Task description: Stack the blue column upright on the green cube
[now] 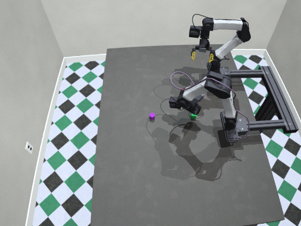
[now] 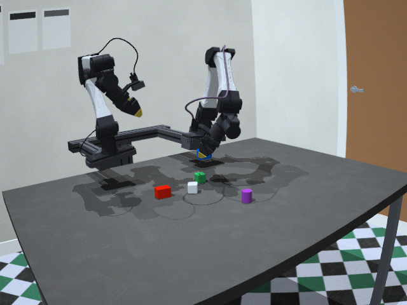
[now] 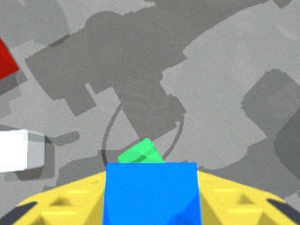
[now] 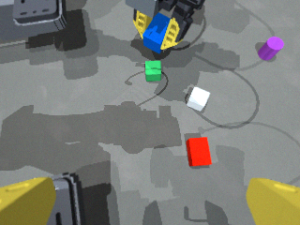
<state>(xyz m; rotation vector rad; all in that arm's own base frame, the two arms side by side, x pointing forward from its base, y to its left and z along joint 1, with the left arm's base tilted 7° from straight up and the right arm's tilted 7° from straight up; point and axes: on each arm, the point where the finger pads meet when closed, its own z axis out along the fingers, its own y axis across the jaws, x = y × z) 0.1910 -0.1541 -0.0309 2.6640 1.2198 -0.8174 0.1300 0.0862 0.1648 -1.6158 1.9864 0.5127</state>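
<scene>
My left gripper is now 1 cm short of the blue column and 1 cm to the right of it. The rest, counted from my left hand: white cube (8 cm ahead, 10 cm to the right, 10 cm below); then green cube (1 cm to the right, 10 cm below); then red block (4 cm ahead, 21 cm to the right, 10 cm below).
</scene>
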